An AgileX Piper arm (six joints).
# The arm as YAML. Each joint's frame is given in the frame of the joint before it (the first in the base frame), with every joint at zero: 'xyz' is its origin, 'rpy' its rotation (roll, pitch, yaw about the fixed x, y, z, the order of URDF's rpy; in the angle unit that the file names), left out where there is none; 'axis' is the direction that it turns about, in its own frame. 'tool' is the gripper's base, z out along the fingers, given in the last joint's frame.
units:
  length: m
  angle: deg
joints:
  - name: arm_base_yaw
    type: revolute
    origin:
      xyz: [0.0, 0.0, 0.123]
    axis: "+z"
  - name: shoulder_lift
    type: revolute
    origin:
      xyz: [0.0, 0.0, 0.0]
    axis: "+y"
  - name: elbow
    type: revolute
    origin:
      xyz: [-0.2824, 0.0, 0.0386]
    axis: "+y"
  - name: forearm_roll
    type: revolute
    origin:
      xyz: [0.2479, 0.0, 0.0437]
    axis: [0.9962, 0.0, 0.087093]
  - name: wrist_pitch
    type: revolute
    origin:
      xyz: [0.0, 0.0, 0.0]
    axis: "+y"
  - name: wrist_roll
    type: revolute
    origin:
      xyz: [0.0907, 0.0, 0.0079]
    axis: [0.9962, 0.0, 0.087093]
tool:
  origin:
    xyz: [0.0, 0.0, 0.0]
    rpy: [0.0, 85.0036, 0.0]
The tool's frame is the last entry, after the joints.
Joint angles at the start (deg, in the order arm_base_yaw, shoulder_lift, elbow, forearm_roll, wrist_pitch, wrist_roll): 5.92 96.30 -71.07 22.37 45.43 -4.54
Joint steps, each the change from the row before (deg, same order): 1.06 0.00 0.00 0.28 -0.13 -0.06; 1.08 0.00 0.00 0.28 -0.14 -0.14; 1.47 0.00 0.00 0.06 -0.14 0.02; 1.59 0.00 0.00 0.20 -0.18 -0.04; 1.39 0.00 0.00 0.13 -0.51 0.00; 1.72 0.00 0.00 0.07 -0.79 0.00; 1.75 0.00 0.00 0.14 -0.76 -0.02; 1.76 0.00 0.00 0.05 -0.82 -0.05; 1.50 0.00 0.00 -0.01 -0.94 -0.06; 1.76 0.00 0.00 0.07 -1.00 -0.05
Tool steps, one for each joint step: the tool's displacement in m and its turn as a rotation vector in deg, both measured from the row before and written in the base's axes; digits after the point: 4 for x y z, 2 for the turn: -0.0010 0.0067 0.0002 0.23 -0.11 0.97; -0.0011 0.0068 0.0002 0.20 -0.14 1.05; -0.0018 0.0089 0.0001 0.06 -0.11 1.38; -0.0022 0.0097 0.0002 0.17 -0.15 1.49; -0.0016 0.0083 0.0004 0.15 -0.45 1.16; -0.0020 0.0101 0.0005 0.13 -0.72 1.40; -0.0025 0.0103 0.0005 0.20 -0.67 1.43; -0.0027 0.0103 0.0005 0.14 -0.76 1.48; -0.0022 0.0086 0.0006 0.12 -0.89 1.20; -0.0030 0.0102 0.0007 0.23 -0.91 1.40
